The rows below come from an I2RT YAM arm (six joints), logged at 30 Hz.
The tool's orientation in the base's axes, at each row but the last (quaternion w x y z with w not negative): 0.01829, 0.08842, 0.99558, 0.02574; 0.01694, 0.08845, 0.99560, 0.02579; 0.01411, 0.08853, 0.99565, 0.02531; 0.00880, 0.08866, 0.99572, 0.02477; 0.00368, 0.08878, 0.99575, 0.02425; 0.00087, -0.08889, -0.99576, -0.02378
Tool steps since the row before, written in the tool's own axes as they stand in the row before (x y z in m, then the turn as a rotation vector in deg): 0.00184, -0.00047, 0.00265, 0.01, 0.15, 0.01; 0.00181, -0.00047, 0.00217, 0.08, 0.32, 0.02; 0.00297, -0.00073, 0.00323, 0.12, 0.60, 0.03; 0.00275, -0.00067, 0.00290, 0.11, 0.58, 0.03; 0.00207, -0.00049, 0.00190, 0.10, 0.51, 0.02; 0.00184, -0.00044, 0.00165, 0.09, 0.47, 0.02
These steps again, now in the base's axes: -0.00178, -0.00001, -0.00273, 0.02, 0.15, 0.00; -0.00178, -0.00004, -0.00224, -0.02, 0.33, 0.00; -0.00295, -0.00004, -0.00333, -0.01, 0.61, 0.00; -0.00276, -0.00003, -0.00297, -0.01, 0.59, 0.00; -0.00210, -0.00002, -0.00193, -0.01, 0.52, 0.00; -0.00188, -0.00003, -0.00166, -0.01, 0.48, 0.00
